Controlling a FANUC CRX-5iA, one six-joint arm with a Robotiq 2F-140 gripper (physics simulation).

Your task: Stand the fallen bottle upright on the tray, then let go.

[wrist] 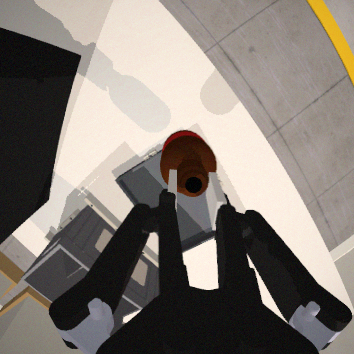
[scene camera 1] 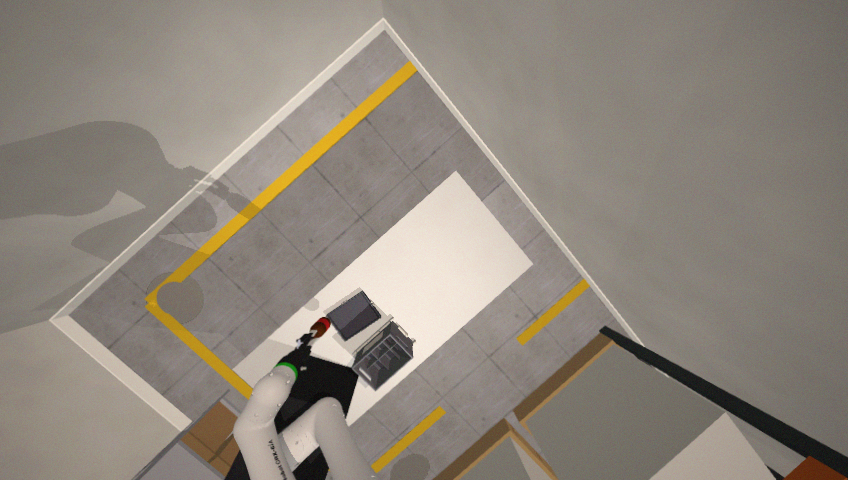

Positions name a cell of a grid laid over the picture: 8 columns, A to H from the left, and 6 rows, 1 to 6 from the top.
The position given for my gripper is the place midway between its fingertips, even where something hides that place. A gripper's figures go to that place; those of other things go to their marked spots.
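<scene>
My gripper (wrist: E4) is 23 cm from the lens, and there's a brown bottle (wrist: E3) that's 24 cm from the lens.
</scene>
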